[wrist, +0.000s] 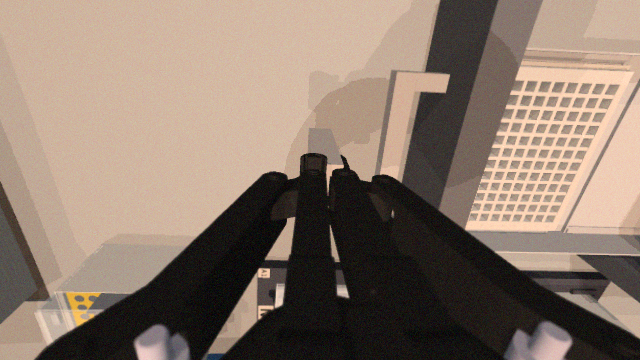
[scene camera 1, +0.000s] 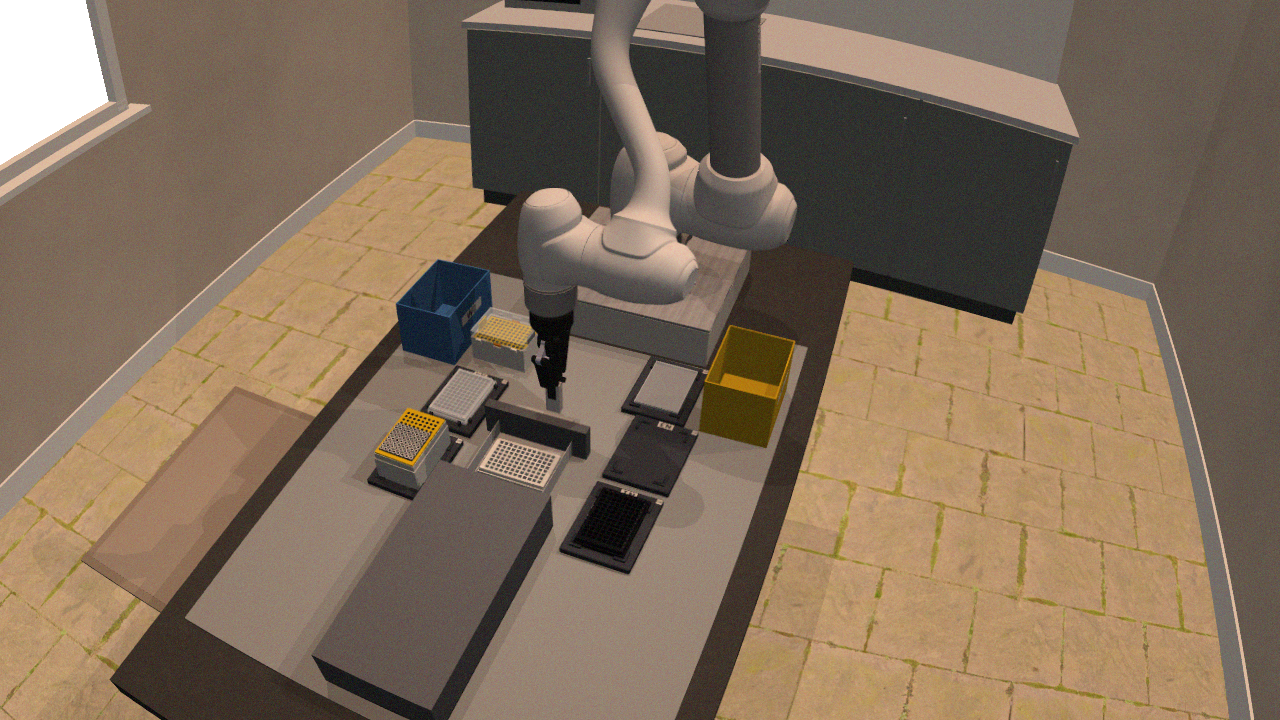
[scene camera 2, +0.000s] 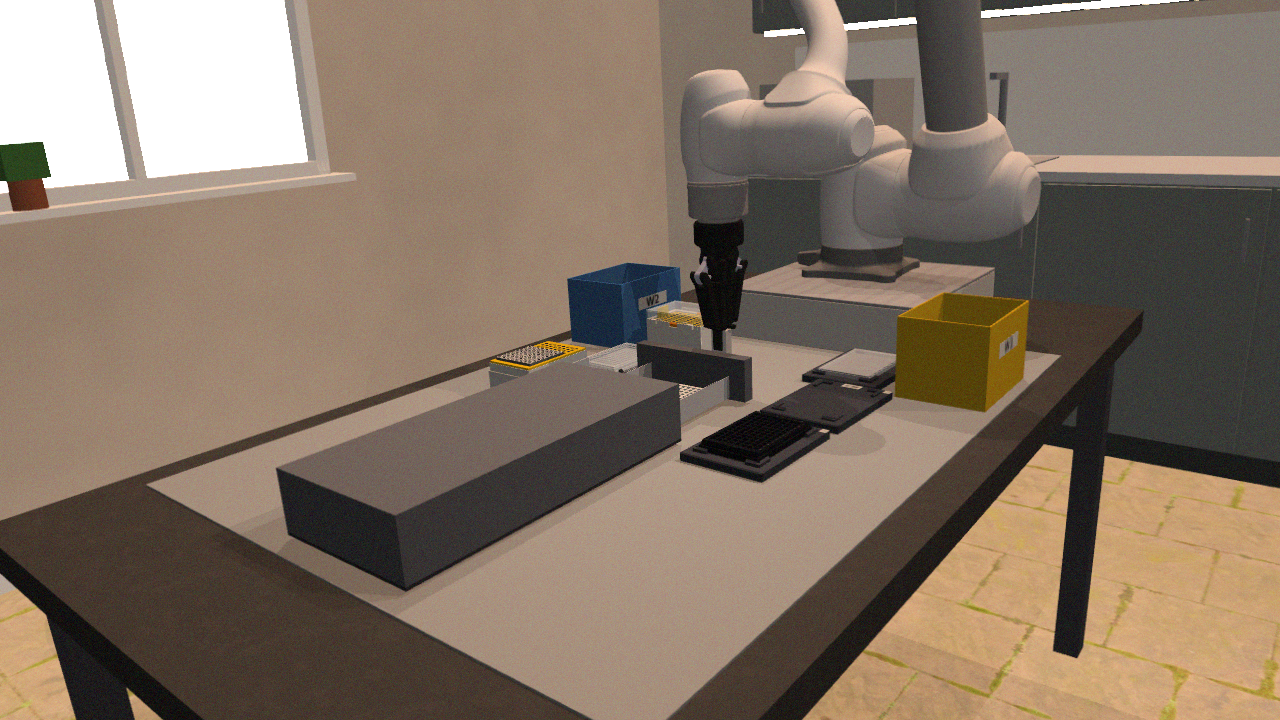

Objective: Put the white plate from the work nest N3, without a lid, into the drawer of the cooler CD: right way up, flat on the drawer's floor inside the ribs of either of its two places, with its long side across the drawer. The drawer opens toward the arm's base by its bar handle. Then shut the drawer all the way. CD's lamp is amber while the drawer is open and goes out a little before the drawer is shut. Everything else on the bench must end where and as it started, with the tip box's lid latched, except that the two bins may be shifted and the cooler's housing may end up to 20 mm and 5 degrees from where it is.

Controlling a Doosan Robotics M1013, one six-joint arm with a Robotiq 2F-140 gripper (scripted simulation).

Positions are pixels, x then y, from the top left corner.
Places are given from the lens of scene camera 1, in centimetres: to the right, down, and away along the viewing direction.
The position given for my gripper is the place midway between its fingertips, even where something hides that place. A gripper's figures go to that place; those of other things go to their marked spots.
my gripper (scene camera 1: 554,409): -16, 9, 159
cooler CD (scene camera 1: 412,632): -32, 39, 111
white plate (scene camera 1: 515,453): -22, 16, 149
The marked spots on the cooler CD and the white plate are 45 cm apart.
